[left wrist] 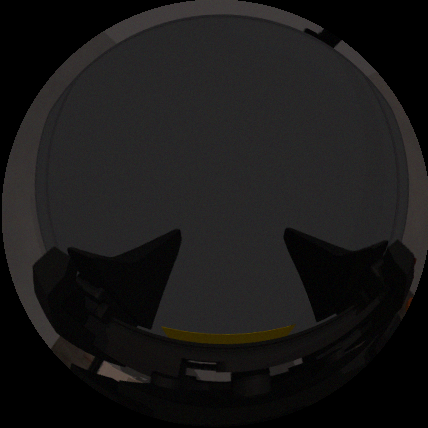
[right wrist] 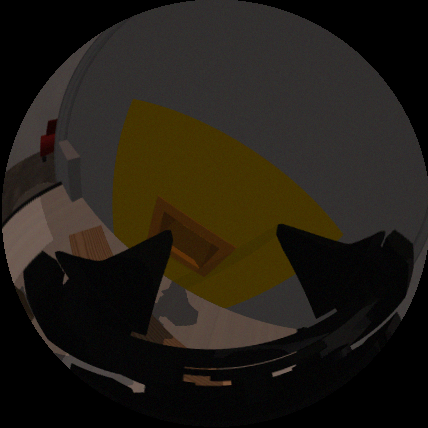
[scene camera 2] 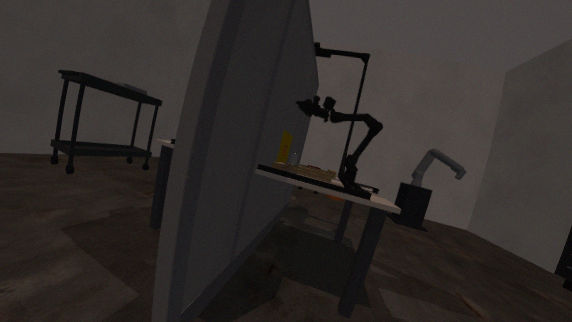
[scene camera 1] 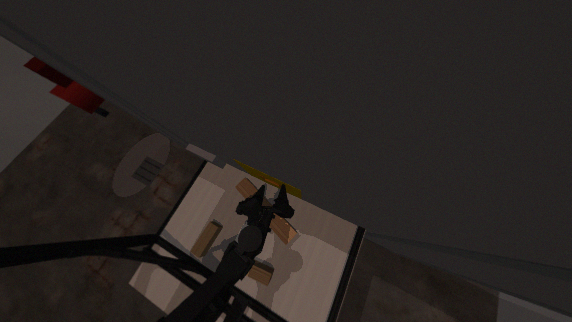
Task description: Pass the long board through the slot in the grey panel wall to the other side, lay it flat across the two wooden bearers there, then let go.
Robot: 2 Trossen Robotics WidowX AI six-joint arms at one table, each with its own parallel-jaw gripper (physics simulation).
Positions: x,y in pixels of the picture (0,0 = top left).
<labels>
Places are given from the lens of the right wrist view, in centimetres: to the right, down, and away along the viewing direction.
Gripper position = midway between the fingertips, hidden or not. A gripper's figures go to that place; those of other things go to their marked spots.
right gripper (right wrist: 225,232): 1, 2, 10
grey panel wall (right wrist: 271,100): 4, -8, 6
</labels>
